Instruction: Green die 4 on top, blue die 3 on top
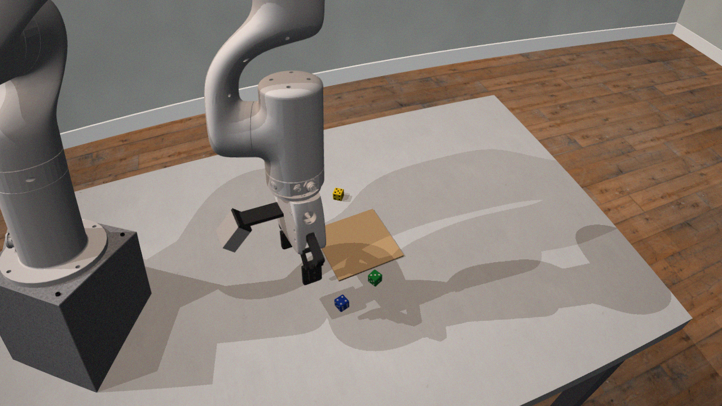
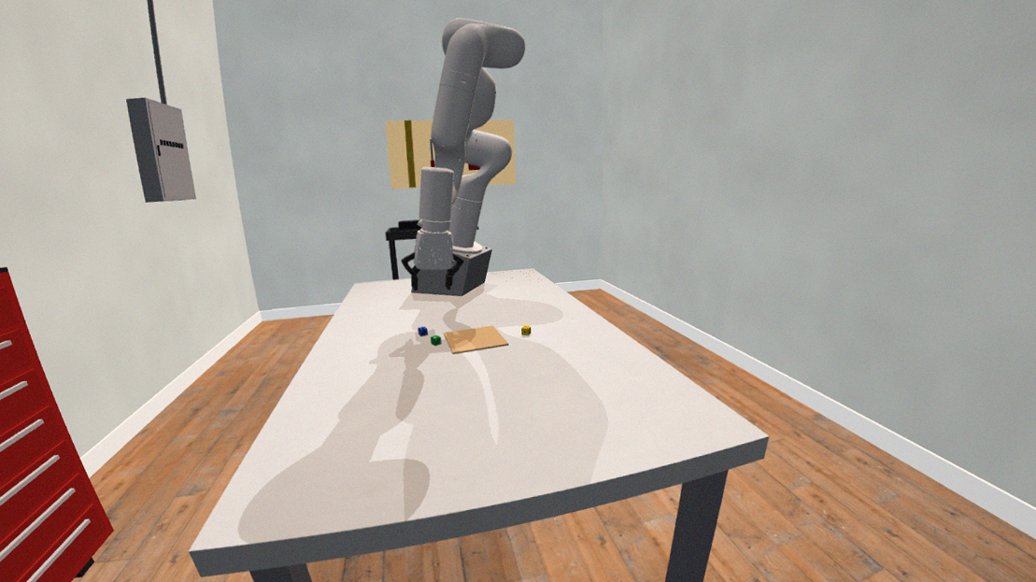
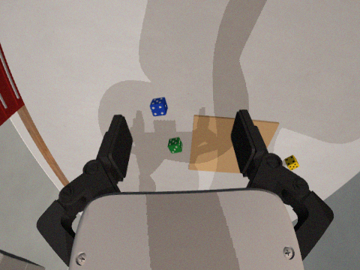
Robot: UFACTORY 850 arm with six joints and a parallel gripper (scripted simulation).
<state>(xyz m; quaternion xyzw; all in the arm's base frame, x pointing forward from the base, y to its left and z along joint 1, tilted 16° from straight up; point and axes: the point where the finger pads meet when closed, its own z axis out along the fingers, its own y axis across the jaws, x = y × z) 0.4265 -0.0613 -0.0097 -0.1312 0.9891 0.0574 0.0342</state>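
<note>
Now: the blue die 11 cm below my hand, 6 cm ahead of it and 3 cm to the right of it. The rest, counted from my hand: tan mat 12 cm below, 12 cm ahead, 11 cm to the left; then yellow die 25 cm to the left, 11 cm below, 10 cm ahead; then green die 13 cm ahead, 11 cm below, 1 cm to the left.
</note>
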